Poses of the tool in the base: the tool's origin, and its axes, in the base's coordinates. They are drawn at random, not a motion.
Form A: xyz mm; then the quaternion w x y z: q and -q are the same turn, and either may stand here.
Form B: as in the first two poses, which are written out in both.
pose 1, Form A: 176.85 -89.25 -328.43 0.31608 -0.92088 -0.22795 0.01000
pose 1, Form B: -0.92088 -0.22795 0.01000 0.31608 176.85 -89.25 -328.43
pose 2, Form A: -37.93 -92.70 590.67 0.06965 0.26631 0.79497 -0.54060
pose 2, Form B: 0.26631 0.79497 -0.54060 0.06965 -37.93 -92.70 590.67
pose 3, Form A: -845.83 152.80 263.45 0.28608 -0.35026 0.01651 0.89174
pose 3, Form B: -0.35026 0.01651 0.89174 0.28608 -845.83 152.80 263.45
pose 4, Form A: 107.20 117.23 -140.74 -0.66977 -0.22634 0.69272 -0.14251
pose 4, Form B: 0.22634 -0.69272 0.14251 0.66977 107.20 117.23 -140.74
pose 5, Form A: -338.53 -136.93 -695.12 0.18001 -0.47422 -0.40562 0.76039
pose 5, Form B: -0.47422 -0.40562 0.76039 0.18001 -338.53 -136.93 -695.12
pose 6, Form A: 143.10 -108.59 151.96 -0.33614 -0.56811 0.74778 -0.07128
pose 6, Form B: 0.56811 -0.74778 0.07128 0.33614 143.10 -108.59 151.96
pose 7, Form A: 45.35 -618.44 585.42 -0.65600 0.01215 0.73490 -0.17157
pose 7, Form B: -0.01215 -0.73490 0.17157 0.65600 45.35 -618.44 585.42
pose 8, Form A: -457.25 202.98 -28.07 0.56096 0.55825 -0.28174 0.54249
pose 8, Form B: 0.55825 -0.28174 0.54249 0.56096 -457.25 202.98 -28.07
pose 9, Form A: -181.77 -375.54 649.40 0.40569 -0.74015 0.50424 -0.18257
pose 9, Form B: -0.74015 0.50424 -0.18257 0.40569 -181.77 -375.54 649.40
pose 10, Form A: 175.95 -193.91 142.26 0.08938 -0.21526 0.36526 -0.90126
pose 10, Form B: -0.21526 0.36526 -0.90126 0.08938 175.95 -193.91 142.26
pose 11, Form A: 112.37 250.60 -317.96 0.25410 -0.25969 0.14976 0.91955
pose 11, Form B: -0.25969 0.14976 0.91955 0.25410 112.37 250.60 -317.96
